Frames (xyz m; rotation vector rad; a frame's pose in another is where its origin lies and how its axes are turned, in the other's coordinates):
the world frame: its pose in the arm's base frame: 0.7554 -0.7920 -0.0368 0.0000 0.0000 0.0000
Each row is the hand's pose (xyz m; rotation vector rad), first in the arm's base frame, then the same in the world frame.
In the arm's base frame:
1: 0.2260 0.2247 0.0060 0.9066 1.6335 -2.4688
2: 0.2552 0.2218 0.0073 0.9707 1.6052 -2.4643
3: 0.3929 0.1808 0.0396 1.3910 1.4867 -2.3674
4: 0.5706 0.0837 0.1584 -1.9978 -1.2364 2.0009
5: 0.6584 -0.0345 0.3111 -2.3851 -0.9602 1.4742
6: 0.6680 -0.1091 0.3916 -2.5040 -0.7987 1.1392
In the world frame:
1: -0.5294 1.0167 0.0428 0.9066 1.6335 -2.4688
2: -0.5002 1.0138 0.0441 0.9707 1.6052 -2.4643
3: -0.3625 0.9728 0.0764 1.3910 1.4867 -2.3674
4: -0.1848 0.8757 0.1952 -1.9978 -1.2364 2.0009
5: -0.0970 0.7575 0.3479 -2.3851 -0.9602 1.4742
6: -0.0874 0.6829 0.4284 -2.5040 -0.7987 1.1392

